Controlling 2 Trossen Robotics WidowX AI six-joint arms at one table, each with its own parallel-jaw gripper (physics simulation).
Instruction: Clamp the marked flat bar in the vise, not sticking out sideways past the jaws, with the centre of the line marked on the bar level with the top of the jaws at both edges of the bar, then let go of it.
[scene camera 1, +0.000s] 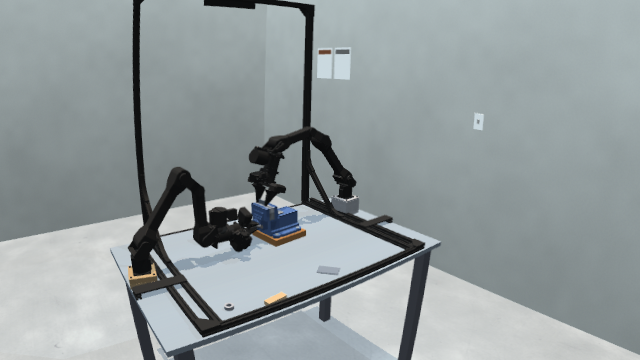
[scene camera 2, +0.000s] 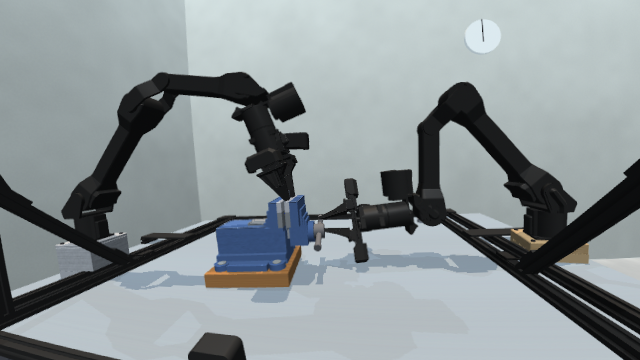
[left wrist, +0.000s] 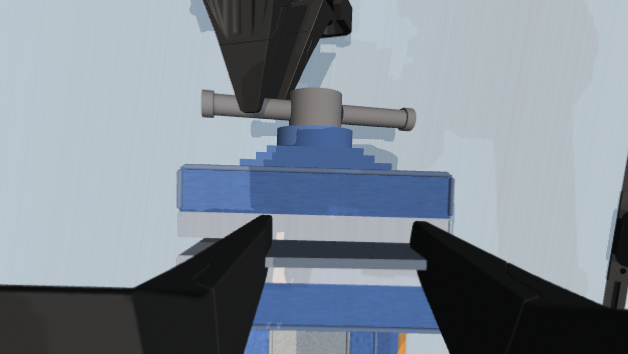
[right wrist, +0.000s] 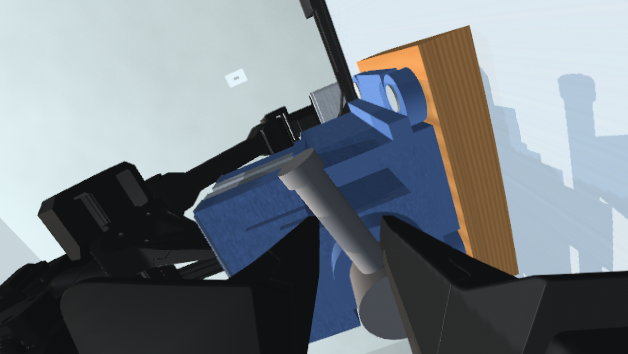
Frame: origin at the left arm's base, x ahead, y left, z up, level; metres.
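Where they show: left gripper, fingertip midpoint: (scene camera 1: 261, 204) (scene camera 2: 290, 198) (left wrist: 341, 229); right gripper, fingertip midpoint: (scene camera 1: 257, 226) (left wrist: 262, 115) (right wrist: 349, 227); left arm's base, link origin: (scene camera 1: 345, 196) (scene camera 2: 93, 238) (right wrist: 318, 115); right arm's base, link origin: (scene camera 1: 141, 270) (scene camera 2: 545, 235).
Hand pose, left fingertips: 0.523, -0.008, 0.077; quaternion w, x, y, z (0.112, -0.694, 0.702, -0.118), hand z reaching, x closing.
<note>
Each offset is from my left fingertips to the top centre of the thing, as dx, dy, dz.
The flat bar {-0.007, +0.000, +0.016} (left wrist: 345, 263) stands on edge between the pale jaw pads of the blue vise (scene camera 1: 287, 220) (scene camera 2: 250, 241) (left wrist: 320, 192) (right wrist: 250, 212), its grey top edge showing within the jaws' width. Its marked line does not show, and its lower part is hidden. I cannot tell whether both jaws touch it. My left gripper (scene camera 1: 262, 202) (scene camera 2: 288, 198) (left wrist: 341, 229) points down over the jaws, its fingers against the bar's two side edges. My right gripper (scene camera 1: 257, 226) (scene camera 2: 324, 225) (right wrist: 349, 227) is shut on the vise handle (scene camera 2: 318, 242) (left wrist: 380, 116) (right wrist: 327, 200), at one side of the screw's hub.
The vise stands on an orange-brown wooden base {-0.086, +0.010, -0.132} (scene camera 1: 277, 242) (scene camera 2: 247, 280) (right wrist: 462, 165). Towards the front of the table in scene camera 1 lie a grey flat plate {-0.012, +0.371, -0.157} (scene camera 1: 328, 270), a light wooden block {+0.264, +0.400, -0.145} (scene camera 1: 275, 298) and a small ring {+0.401, +0.339, -0.148} (scene camera 1: 229, 304). Black rails (scene camera 1: 320, 290) edge the table.
</note>
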